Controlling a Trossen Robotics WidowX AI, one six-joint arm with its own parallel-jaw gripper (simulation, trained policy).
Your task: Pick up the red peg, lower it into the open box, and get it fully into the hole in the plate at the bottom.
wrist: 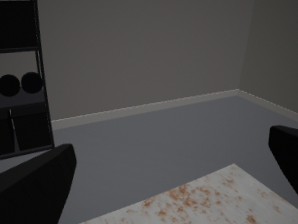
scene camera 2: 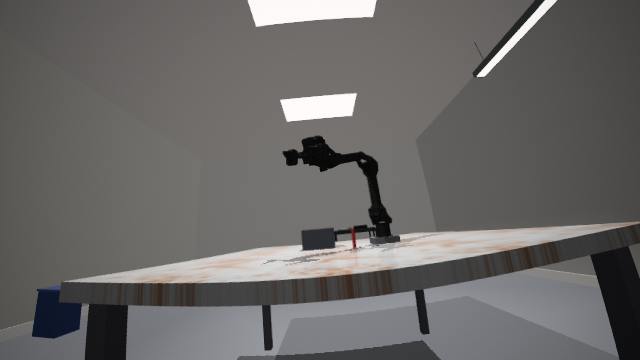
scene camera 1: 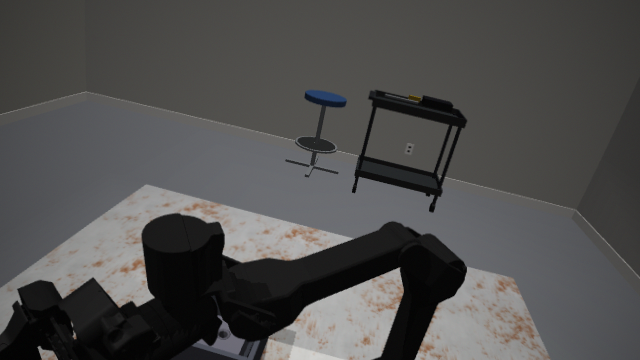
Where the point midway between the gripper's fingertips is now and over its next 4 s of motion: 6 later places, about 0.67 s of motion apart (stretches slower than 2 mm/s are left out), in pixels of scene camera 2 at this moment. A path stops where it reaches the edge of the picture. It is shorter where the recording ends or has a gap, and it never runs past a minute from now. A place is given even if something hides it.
My gripper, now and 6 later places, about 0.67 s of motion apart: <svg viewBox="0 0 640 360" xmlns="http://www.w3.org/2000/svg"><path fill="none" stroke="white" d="M292 150L313 181L334 209L348 223L352 240L351 241L337 225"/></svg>
